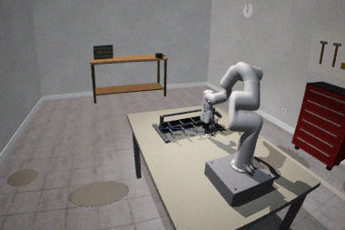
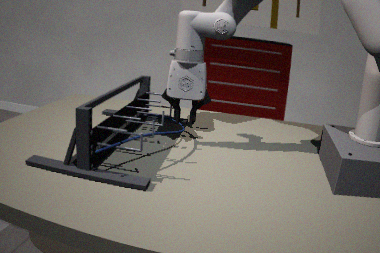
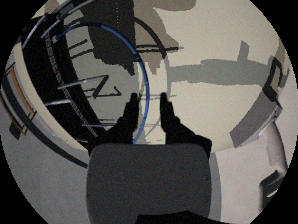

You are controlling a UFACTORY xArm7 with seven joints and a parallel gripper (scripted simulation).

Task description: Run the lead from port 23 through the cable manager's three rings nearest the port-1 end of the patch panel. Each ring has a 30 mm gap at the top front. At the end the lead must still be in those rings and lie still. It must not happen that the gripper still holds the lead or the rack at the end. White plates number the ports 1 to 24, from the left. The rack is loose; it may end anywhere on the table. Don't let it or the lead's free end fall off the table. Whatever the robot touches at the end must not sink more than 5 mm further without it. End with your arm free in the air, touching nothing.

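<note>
Now: the rack 160 mm ahead of my hand and 70 mm to the left of it.
</note>
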